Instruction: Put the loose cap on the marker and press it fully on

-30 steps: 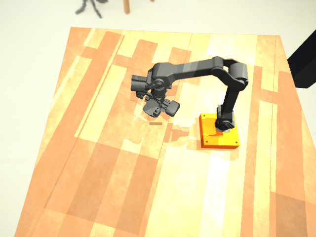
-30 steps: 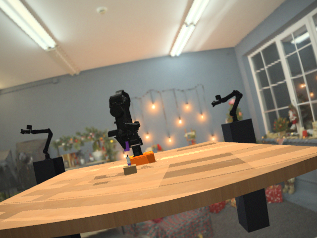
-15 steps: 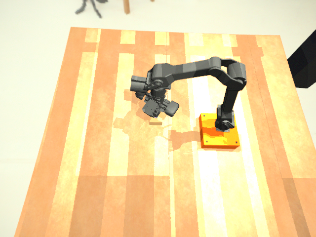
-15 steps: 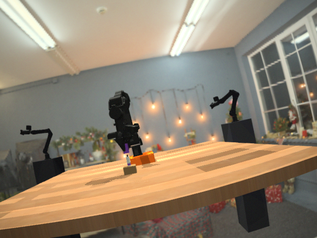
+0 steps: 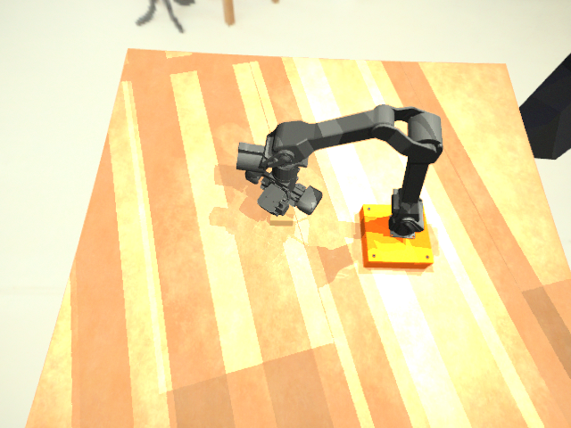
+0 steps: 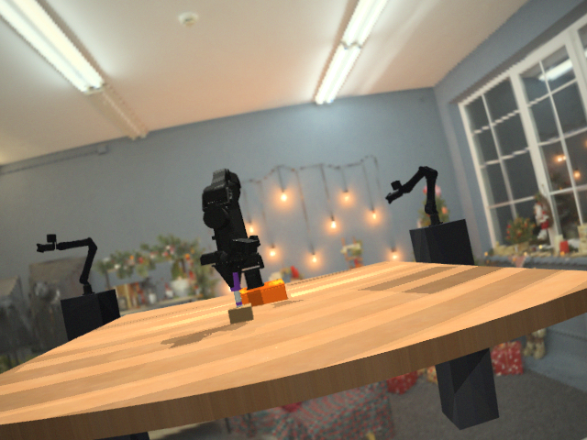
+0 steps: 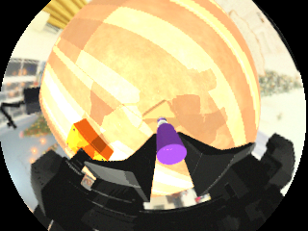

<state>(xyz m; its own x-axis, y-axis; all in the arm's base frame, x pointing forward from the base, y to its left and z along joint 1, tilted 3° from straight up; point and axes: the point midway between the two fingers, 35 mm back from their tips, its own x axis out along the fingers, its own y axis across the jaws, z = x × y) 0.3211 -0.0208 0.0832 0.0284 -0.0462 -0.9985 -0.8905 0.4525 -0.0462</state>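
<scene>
Now: the tan holder block 80 mm below my gripper tip. The rest, counted from my gripper tip: purple cap: 10 mm above.
</scene>
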